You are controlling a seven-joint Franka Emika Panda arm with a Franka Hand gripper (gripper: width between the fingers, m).
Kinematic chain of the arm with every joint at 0, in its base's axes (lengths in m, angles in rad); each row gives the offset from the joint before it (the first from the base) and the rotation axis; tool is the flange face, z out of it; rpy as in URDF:
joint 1: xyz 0 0 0.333 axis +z
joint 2: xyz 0 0 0 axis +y
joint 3: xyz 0 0 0.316 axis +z
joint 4: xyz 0.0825 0 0 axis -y
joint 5: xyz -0.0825 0 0.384 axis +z
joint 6: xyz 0 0 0 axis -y
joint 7: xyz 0.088 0 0 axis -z
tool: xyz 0 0 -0.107 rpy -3.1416 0 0
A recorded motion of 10 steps. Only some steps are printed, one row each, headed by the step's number.
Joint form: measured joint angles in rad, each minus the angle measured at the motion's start. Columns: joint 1, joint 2, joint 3, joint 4, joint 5, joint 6, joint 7.
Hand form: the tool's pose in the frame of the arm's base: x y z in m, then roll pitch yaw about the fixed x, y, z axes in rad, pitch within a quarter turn. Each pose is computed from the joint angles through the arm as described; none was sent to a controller.
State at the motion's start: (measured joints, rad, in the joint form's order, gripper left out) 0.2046 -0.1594 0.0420 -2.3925 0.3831 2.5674 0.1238
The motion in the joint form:
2: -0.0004 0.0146 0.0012 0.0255 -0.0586 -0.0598 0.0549
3: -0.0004 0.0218 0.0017 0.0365 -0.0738 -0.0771 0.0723
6: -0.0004 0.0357 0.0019 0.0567 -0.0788 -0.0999 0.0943
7: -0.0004 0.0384 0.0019 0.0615 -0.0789 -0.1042 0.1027
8: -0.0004 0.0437 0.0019 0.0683 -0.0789 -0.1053 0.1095
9: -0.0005 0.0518 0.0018 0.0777 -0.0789 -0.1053 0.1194
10: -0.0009 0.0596 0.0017 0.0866 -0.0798 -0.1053 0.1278
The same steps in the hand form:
2: 0.4909 0.1218 0.4121 -2.8431 -0.2030 -0.1962
3: 0.4926 0.1233 0.4118 -2.8533 -0.1902 -0.1966
6: 0.4965 0.1254 0.4117 -2.8556 -0.1697 -0.2083
7: 0.4975 0.1259 0.4121 -2.8544 -0.1651 -0.2153
8: 0.4994 0.1264 0.4125 -2.8528 -0.1634 -0.2217
9: 0.5022 0.1270 0.4127 -2.8503 -0.1616 -0.2316
10: 0.5050 0.1274 0.4129 -2.8488 -0.1603 -0.2398

